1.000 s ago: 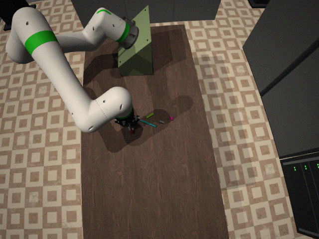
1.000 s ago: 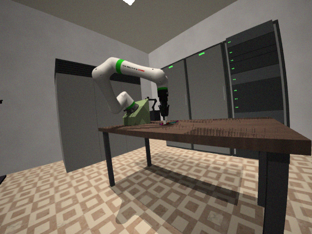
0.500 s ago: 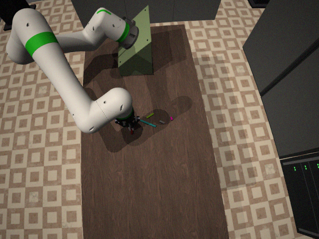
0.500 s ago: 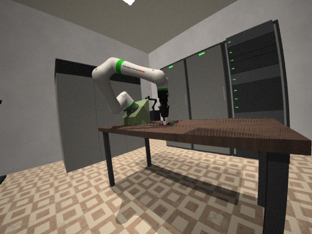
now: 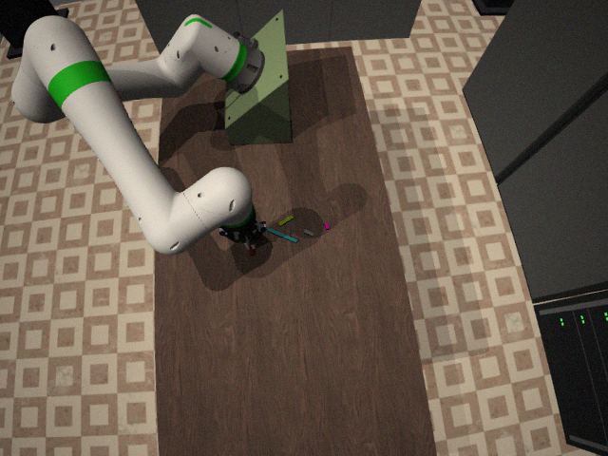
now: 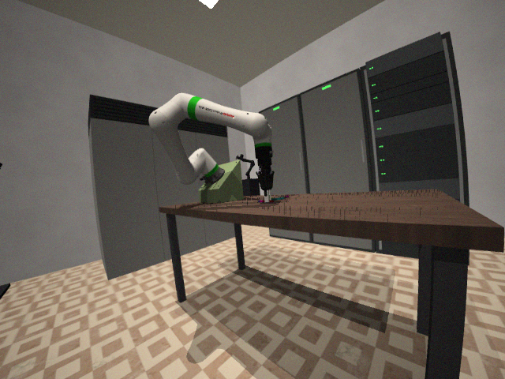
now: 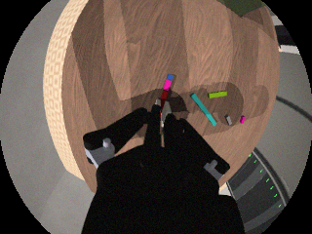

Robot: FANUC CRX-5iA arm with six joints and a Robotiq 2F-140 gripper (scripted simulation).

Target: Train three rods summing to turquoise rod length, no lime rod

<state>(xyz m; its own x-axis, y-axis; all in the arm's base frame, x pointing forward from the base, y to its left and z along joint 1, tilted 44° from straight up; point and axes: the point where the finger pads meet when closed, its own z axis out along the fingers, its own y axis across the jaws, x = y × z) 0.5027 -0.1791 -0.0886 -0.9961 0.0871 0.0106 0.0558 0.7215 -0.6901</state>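
Right now my hand is 3 cm above the red rod. Round my hand: lime rod (12 cm to the left, 6 cm behind, 3 cm below); small blue rod (6 cm behind, 3 cm below); turquoise rod (10 cm to the left, 3 cm below, 2 cm behind).
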